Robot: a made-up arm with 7 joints.
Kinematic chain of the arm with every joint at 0, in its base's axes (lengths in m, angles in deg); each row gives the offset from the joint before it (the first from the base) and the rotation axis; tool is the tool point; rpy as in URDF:
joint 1: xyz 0 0 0.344 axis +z
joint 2: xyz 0 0 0 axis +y
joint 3: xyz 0 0 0.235 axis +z
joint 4: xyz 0.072 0 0 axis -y
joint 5: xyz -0.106 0 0.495 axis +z
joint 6: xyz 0 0 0 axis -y
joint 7: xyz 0.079 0 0 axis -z
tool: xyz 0 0 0 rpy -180 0 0
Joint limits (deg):
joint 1: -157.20..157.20
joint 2: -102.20..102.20
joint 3: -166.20..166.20
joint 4: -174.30..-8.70
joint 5: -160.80..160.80
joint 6: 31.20..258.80
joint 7: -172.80..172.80
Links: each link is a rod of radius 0.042 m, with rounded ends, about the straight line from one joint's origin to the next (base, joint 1, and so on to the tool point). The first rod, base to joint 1, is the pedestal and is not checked.
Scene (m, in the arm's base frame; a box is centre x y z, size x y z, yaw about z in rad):
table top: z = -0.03
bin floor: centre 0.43 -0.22 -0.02 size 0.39 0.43 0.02 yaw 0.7
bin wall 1: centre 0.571 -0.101 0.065 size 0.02 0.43 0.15 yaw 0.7
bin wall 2: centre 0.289 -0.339 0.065 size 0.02 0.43 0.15 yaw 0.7
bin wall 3: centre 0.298 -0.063 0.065 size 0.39 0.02 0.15 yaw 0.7
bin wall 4: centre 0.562 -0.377 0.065 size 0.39 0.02 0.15 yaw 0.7
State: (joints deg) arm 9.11 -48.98 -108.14 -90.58 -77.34 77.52 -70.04
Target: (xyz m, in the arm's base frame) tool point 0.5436 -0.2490 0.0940
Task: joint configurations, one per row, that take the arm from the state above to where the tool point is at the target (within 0.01 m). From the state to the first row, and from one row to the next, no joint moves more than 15 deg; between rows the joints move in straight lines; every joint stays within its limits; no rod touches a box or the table.
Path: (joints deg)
1: 23.61 -56.75 -105.56 -98.89 -77.21 78.12 -70.04
2: 38.12 -64.53 -102.98 -107.20 -77.08 78.72 -70.04
3: 52.62 -72.30 -100.39 -115.51 -76.96 79.32 -70.04
4: 67.12 -80.07 -97.81 -123.82 -76.83 79.92 -70.04
5: 73.00 -81.26 -105.59 -118.44 -77.12 79.85 -70.04
6: 78.87 -82.46 -113.37 -113.06 -77.40 79.79 -70.04

